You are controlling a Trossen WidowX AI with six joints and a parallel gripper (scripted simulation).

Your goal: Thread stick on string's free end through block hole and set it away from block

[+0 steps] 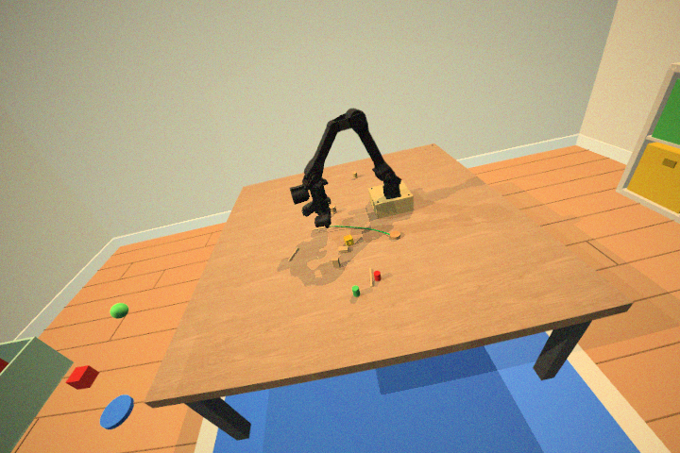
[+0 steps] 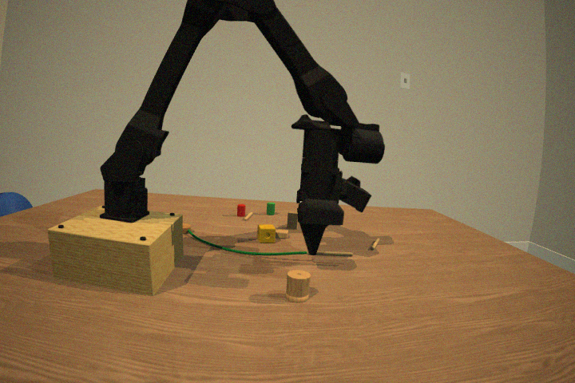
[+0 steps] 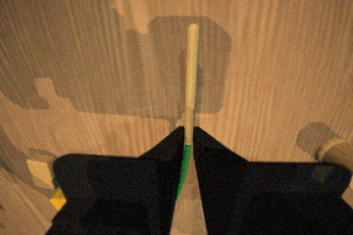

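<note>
The yellow block is 11 cm to the left of my gripper tip and 9 cm behind it. Also, from my gripper tip: plain block 15 cm to the left, 6 cm behind, 1 cm below; then wooden cylinder 14 cm to the right, 2 cm behind; then thin wooden stick 1 cm ahead.
</note>
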